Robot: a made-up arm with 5 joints.
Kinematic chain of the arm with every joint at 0, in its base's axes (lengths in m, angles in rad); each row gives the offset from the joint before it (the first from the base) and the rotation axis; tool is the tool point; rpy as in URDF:
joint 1: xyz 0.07 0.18 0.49 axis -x
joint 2: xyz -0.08 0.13 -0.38 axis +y
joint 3: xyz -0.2 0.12 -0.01 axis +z
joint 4: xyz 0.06 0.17 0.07 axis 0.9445 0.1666 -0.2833
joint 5: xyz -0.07 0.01 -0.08 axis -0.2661 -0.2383 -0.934
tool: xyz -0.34 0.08 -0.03 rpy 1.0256 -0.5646 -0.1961
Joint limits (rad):
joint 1: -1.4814..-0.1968
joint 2: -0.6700..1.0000
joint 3: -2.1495..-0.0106
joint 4: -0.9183..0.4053
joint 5: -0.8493..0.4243
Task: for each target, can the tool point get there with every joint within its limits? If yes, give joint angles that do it. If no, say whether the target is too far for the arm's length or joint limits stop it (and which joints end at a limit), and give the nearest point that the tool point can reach.
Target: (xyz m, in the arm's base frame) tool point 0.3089 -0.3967 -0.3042
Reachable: no: joint limits stop it (at a limit: joint 1, joint 3, joint 4, joint 5) | nearest point 0.2341 0.5167 -0.0536 | short by 0.950 m
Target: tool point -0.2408 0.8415 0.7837
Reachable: yes | joints -1.0430 -0.1189 -1.3751 -0.6132 -0.3378
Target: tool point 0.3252 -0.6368 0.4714
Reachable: no: joint limits stop it (at a limit: joint 1, joint 2, joint 3, joint 4, joint 5) | nearest point -0.1245 0.1159 0.6646 | short by 0.898 m
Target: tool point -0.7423 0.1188 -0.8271
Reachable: no: too far | nearest point -0.4058 0.5674 -0.1723 | short by 0.862 m
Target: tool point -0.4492 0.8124 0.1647
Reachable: yes | joints -0.3174 -0.2668 -0.5260 0.0157 -0.5472
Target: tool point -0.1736 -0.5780 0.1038
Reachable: no: joint limits stop it (at a limit: joint 1, joint 2, joint 3, joint 4, joint 5) | nearest point -0.1245 0.1159 0.6646 | short by 0.894 m
